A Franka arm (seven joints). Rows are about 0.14 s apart.
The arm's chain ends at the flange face. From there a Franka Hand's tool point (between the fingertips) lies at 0.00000 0.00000 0.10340 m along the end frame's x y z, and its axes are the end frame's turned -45 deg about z.
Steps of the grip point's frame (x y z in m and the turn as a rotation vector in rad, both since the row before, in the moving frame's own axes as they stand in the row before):
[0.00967, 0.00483, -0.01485, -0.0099, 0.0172, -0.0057]
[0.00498, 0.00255, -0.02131, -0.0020, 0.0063, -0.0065]
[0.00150, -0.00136, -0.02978, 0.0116, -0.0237, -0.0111]
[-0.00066, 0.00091, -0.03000, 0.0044, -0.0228, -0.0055]
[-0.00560, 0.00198, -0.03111, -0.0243, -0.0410, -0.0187]
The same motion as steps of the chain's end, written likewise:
[0.00827, -0.00288, -0.01483, 0.0052, 0.0192, -0.0057]
[0.00472, -0.00140, -0.02131, 0.0030, 0.0059, -0.0065]
[0.00267, -0.00292, -0.02974, -0.0086, -0.0250, -0.0111]
[0.00216, -0.00024, -0.02997, -0.0130, -0.0192, -0.0055]
[-0.00138, 0.00058, -0.03099, -0.0462, -0.0118, -0.0187]

